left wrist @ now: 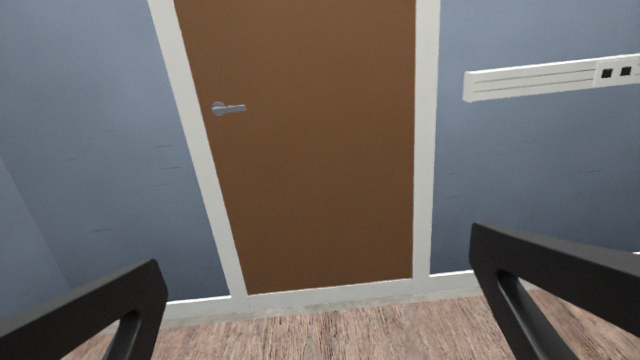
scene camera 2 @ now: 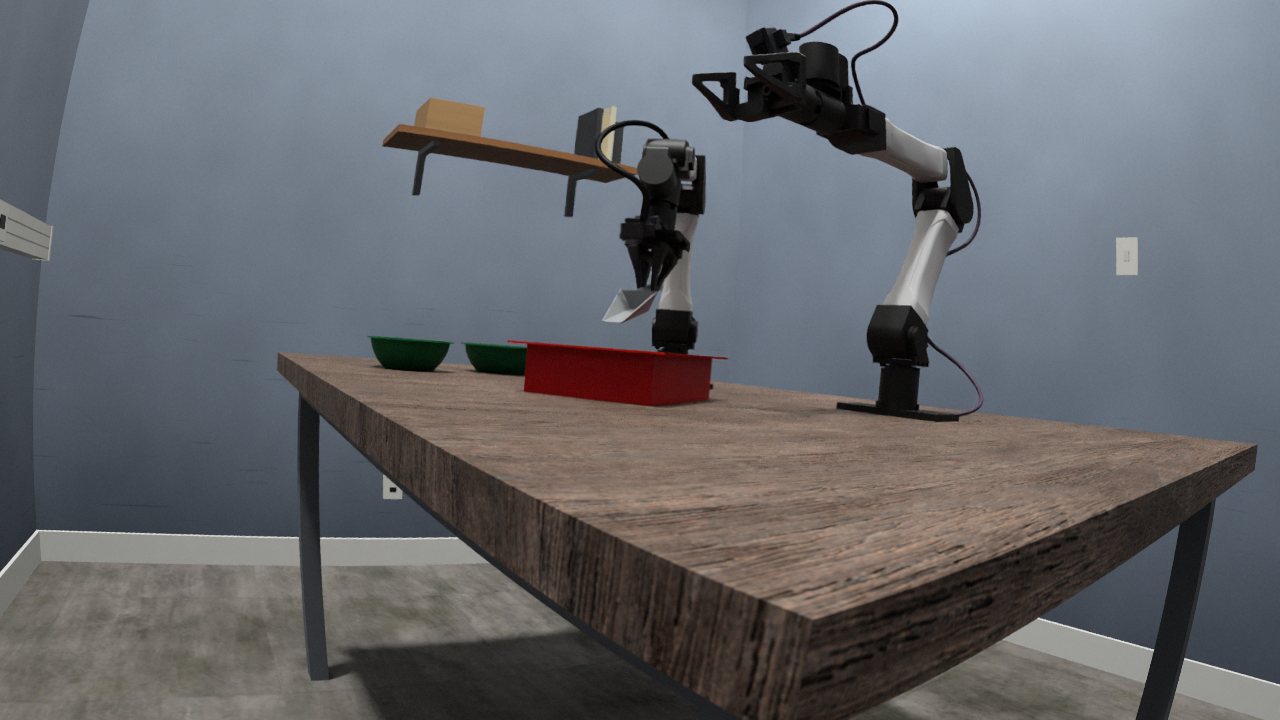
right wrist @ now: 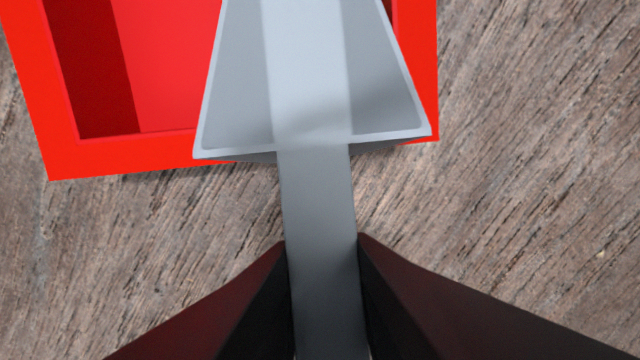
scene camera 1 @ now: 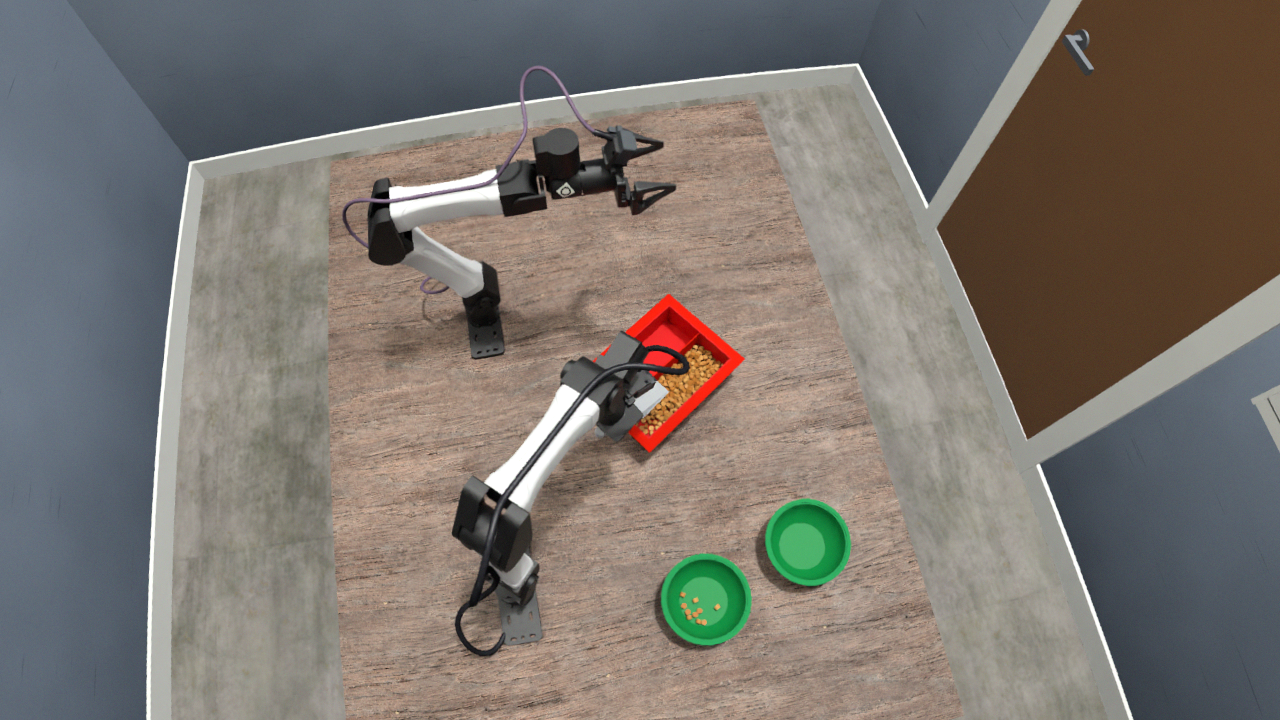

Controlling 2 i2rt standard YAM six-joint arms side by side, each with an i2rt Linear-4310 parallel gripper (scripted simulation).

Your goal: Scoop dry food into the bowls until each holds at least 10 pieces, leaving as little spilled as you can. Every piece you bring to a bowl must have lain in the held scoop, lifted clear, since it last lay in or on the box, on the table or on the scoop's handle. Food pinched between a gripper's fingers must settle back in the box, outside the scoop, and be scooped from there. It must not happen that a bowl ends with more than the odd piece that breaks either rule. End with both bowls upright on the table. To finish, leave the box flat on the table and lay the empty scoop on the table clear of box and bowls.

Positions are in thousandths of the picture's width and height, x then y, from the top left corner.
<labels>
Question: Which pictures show the right gripper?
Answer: Scene camera 2, the right wrist view and scene camera 1 only.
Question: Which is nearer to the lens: the grey scoop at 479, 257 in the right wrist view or the red box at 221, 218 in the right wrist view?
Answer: The grey scoop.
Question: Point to a red box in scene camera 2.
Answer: At 505, 526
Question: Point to a green bowl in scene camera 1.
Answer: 557, 805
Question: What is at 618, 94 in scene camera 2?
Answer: The left gripper.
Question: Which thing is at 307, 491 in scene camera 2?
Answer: A green bowl.
</labels>
